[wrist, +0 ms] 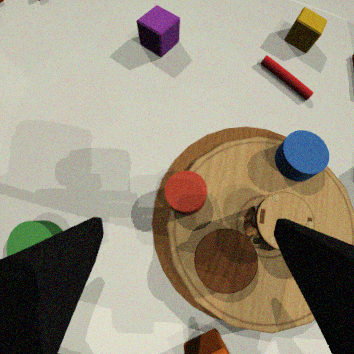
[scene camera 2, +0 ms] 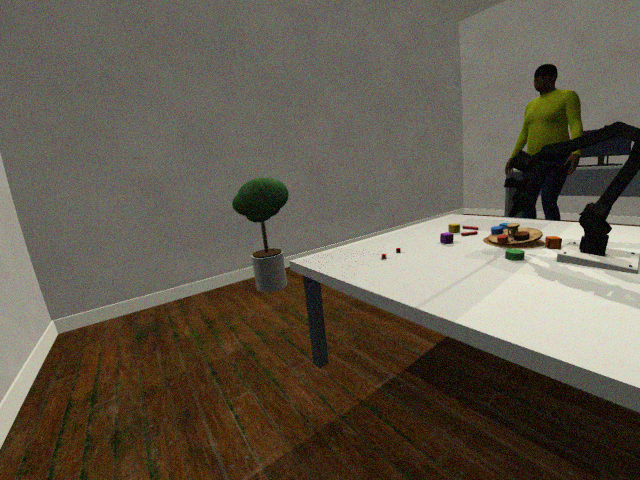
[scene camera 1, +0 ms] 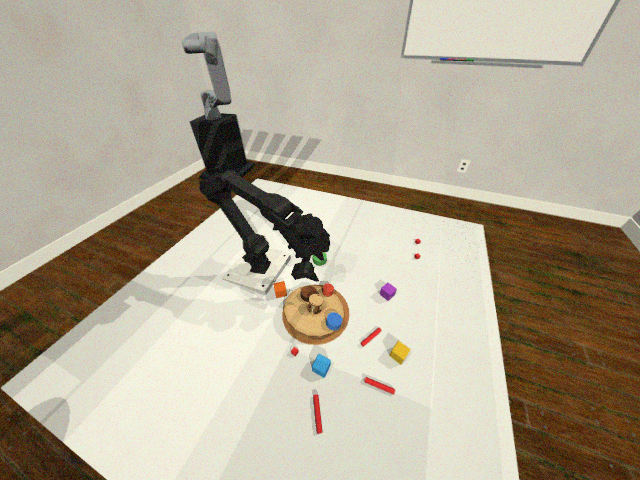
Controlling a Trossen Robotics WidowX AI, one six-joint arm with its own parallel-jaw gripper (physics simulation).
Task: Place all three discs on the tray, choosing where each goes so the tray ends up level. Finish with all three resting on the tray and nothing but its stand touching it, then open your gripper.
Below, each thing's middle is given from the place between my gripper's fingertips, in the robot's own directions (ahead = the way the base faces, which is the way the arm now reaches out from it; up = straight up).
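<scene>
With the green disc (wrist: 27, 233) as reference, my gripper is 110 mm above it, 40 mm past it and 150 mm to the right of it. The red disc (wrist: 185, 191) is 30 mm ahead of my hand and 100 mm below it. As for the blue disc (wrist: 302, 154), I find it 70 mm ahead of my hand, 120 mm to the right of it and 90 mm below it, while the central stand (scene camera 1: 298, 336) is 80 mm to the right of my hand and 80 mm below it.
</scene>
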